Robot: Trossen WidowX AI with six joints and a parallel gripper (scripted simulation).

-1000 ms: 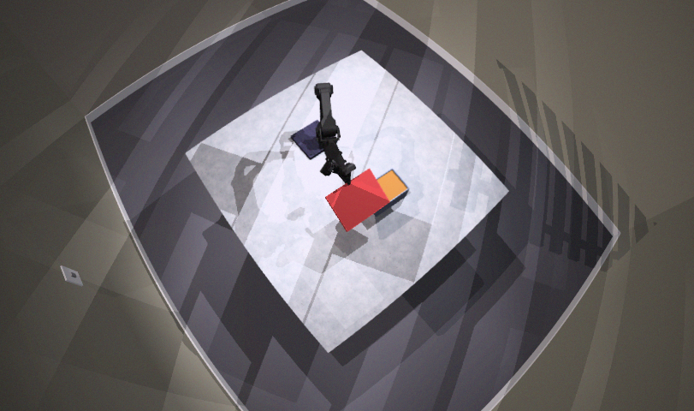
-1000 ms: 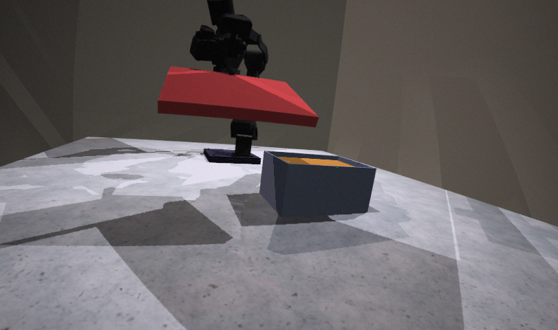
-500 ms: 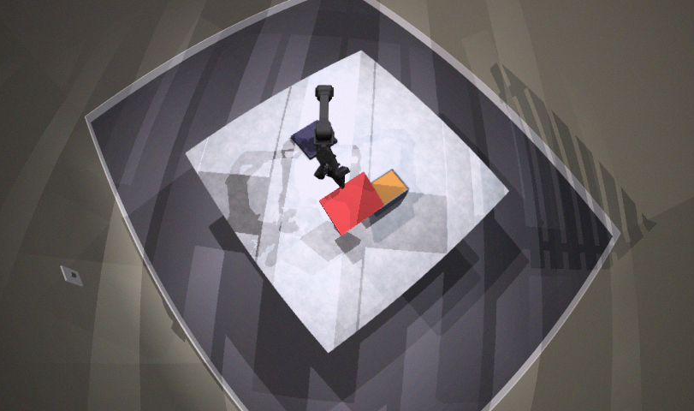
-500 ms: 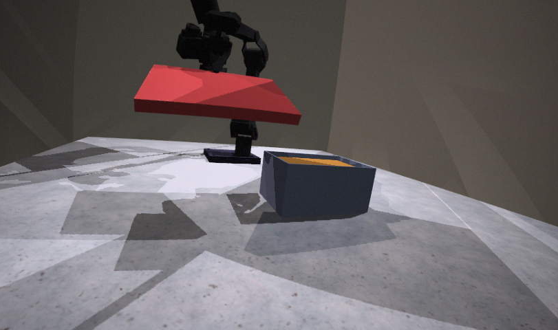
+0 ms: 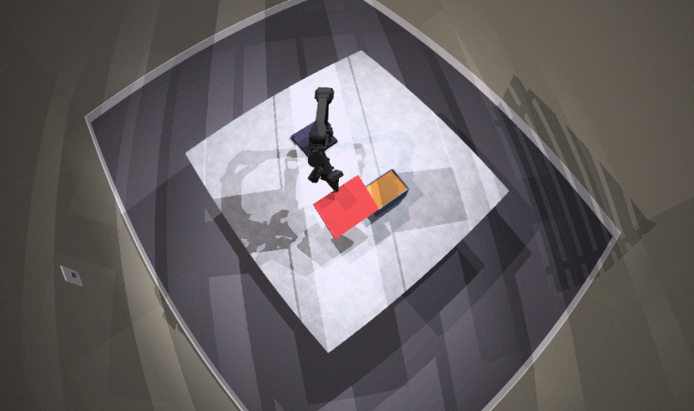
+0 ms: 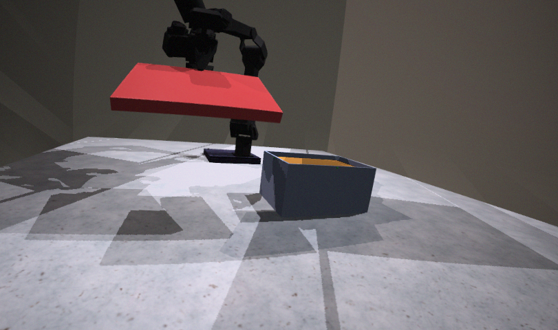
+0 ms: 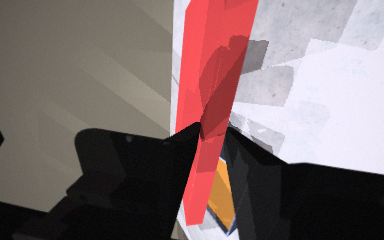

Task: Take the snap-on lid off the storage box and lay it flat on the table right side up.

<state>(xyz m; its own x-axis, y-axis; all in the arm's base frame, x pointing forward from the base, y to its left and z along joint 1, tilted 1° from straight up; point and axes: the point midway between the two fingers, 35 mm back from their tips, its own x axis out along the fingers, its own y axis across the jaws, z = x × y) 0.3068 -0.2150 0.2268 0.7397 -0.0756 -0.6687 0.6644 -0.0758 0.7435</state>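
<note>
The red lid is 70 mm ahead of my gripper tip, 30 mm below it and 10 mm to the right of it. The rest, counted from my gripper tip: storage box: 230 mm to the left, 180 mm below, 100 mm ahead.
</note>
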